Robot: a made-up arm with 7 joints. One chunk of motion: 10 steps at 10 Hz.
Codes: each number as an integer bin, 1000 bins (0 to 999) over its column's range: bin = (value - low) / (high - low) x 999, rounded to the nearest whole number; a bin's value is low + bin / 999 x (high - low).
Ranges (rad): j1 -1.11..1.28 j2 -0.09..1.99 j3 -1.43..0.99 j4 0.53..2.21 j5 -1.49..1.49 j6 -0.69..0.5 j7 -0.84..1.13
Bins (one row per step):
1: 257 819 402 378 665 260 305
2: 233 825 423 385 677 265 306
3: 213 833 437 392 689 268 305
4: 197 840 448 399 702 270 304
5: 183 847 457 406 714 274 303
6: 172 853 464 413 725 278 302
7: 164 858 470 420 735 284 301
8: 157 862 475 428 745 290 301
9: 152 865 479 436 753 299 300
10: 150 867 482 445 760 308 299
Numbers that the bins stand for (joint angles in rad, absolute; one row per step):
1: -0.4952 1.6152 -0.4562 1.1657 0.4937 -0.3803 -0.2385
2: -0.5526 1.6277 -0.4053 1.1774 0.5295 -0.3743 -0.2366
3: -0.6004 1.6444 -0.3714 1.1892 0.5653 -0.3708 -0.2385
4: -0.6387 1.6589 -0.3448 1.2010 0.6041 -0.3684 -0.2405
5: -0.6722 1.6735 -0.3230 1.2128 0.6398 -0.3636 -0.2425
6: -0.6985 1.6860 -0.3060 1.2245 0.6727 -0.3588 -0.2445
7: -0.7176 1.6964 -0.2915 1.2363 0.7025 -0.3517 -0.2464
8: -0.7344 1.7048 -0.2793 1.2498 0.7323 -0.3446 -0.2464
9: -0.7464 1.7110 -0.2697 1.2632 0.7562 -0.3338 -0.2484
10: -0.7511 1.7152 -0.2624 1.2783 0.7771 -0.3231 -0.2504

